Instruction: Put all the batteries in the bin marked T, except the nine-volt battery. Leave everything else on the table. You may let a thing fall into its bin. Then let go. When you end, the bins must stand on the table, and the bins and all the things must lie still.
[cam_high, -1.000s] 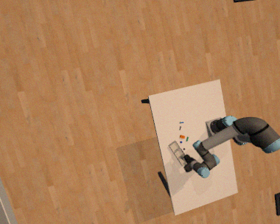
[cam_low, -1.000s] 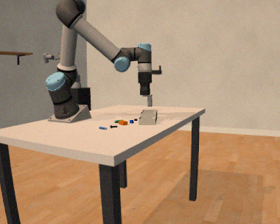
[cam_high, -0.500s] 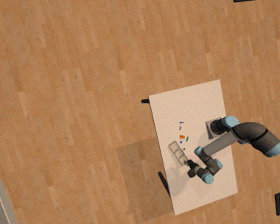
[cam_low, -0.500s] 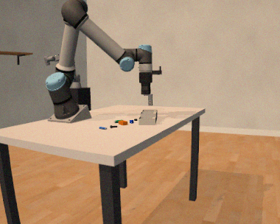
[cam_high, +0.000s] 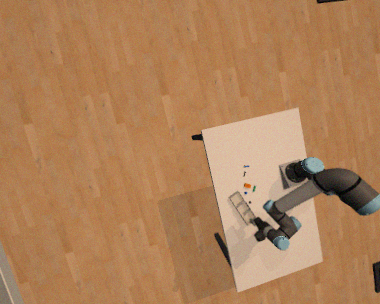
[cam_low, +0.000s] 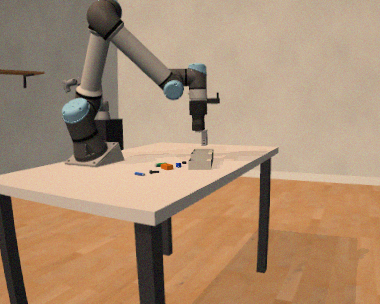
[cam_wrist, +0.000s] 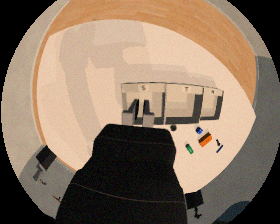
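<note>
Now: hand 10 cm past the green piece, 20 cm to the left of it and 8 cm above it. Round my hand: grey bin: 3 cm ahead, 8 cm to the right, 6 cm below; then orange block: 6 cm behind, 23 cm to the right, 7 cm below; then black screw: 5 cm behind, 33 cm to the right, 8 cm below.
</note>
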